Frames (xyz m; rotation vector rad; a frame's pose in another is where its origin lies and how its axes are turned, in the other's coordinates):
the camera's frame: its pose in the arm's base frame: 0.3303 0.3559 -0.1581 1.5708 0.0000 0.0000
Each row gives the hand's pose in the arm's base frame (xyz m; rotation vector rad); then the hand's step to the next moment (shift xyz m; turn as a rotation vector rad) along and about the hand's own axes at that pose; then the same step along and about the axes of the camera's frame.
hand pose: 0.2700 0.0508 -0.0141 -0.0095 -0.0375 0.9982
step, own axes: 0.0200 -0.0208 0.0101 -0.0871 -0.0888 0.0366
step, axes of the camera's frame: 0.0279 0.0112 -0.0054 0.0261 0.0364 0.1217
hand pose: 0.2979 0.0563 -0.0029 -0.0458 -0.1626 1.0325
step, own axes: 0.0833 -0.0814 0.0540 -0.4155 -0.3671 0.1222
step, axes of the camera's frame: 0.1026 0.0720 -0.0276 0.0848 0.1157 0.5493
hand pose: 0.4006 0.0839 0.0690 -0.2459 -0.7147 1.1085
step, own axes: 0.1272 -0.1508 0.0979 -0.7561 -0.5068 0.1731
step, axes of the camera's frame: 0.0799 0.2032 -0.0288 0.0681 0.0897 0.9197
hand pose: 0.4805 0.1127 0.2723 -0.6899 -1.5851 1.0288
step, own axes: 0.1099 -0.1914 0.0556 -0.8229 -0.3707 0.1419
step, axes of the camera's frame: -0.0673 0.2172 0.0094 0.1050 -0.0600 0.9056
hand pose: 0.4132 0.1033 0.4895 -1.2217 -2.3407 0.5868
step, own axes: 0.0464 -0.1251 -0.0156 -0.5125 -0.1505 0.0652
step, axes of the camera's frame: -0.0971 0.0897 0.0238 0.1307 -0.0625 0.5182
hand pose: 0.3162 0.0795 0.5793 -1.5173 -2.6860 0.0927
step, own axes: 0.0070 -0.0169 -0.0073 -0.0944 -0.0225 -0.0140
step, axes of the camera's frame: -0.0175 0.0087 0.0025 0.0305 0.0140 0.0921
